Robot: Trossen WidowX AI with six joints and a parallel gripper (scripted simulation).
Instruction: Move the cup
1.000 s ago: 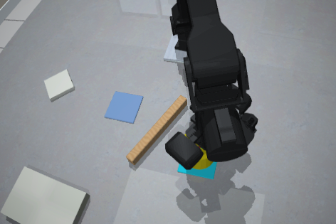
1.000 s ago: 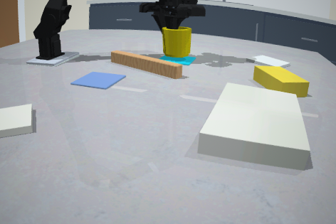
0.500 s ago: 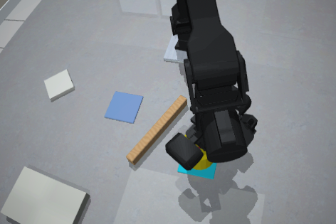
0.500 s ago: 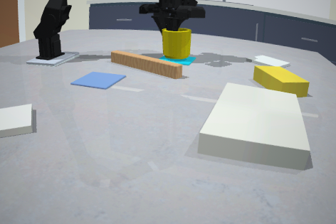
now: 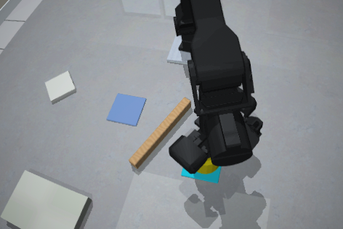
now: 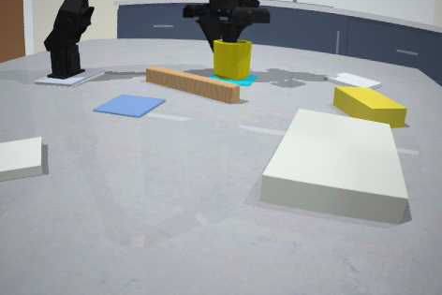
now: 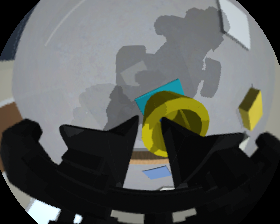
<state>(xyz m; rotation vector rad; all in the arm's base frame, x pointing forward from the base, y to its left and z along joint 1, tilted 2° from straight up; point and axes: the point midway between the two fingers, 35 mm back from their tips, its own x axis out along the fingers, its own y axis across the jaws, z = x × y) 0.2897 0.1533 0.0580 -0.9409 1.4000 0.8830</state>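
Right now the yellow cup is 20 mm ahead of my gripper tip, 10 mm to the right of it and 10 mm below it. Also, from my gripper tip: wooden bar 10 mm behind, 120 mm to the right, 40 mm below; blue pad 40 mm behind, 240 mm to the right, 50 mm below; cyan pad 30 mm ahead, 10 mm to the right, 50 mm below.
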